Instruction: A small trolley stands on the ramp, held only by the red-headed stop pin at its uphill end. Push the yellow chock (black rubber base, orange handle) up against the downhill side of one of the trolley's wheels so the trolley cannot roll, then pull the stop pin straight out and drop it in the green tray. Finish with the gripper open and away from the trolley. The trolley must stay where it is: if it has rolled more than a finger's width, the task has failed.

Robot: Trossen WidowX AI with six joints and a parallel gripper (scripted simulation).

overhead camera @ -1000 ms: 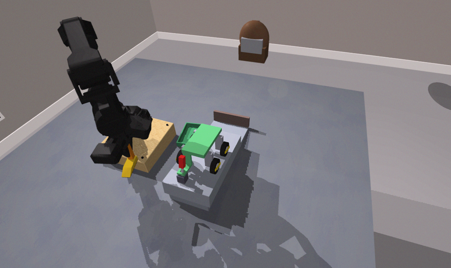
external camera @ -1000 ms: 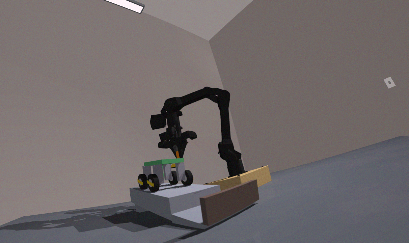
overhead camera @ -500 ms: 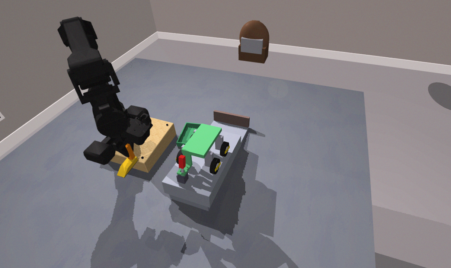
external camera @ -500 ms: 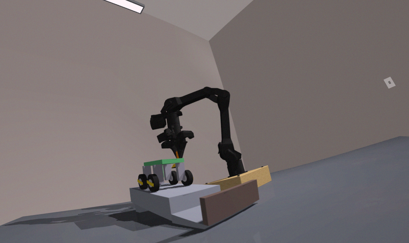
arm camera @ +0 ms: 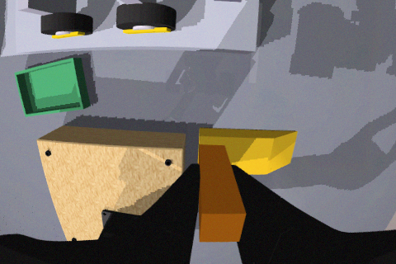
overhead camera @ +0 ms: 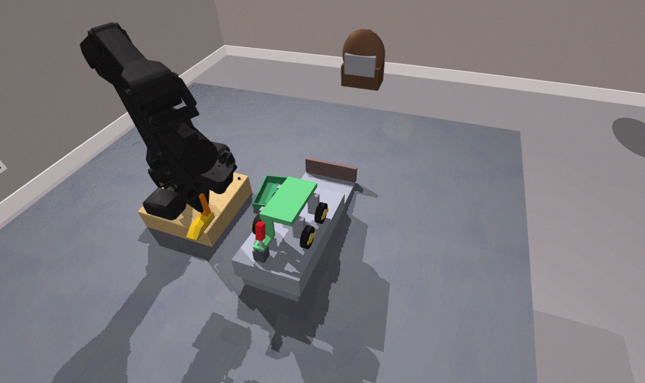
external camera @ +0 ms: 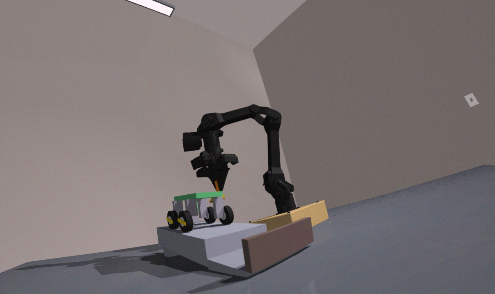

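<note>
My gripper tip is 12 cm short of the red-headed stop pin, 5 cm above it and 1 cm to the right of it. The rest, counted from my gripper tip: yellow chock: 2 cm to the right, 1 cm below; grey ramp: 13 cm below, 13 cm ahead, 11 cm to the left; trolley: 13 cm ahead, 11 cm to the left, 6 cm below.
</note>
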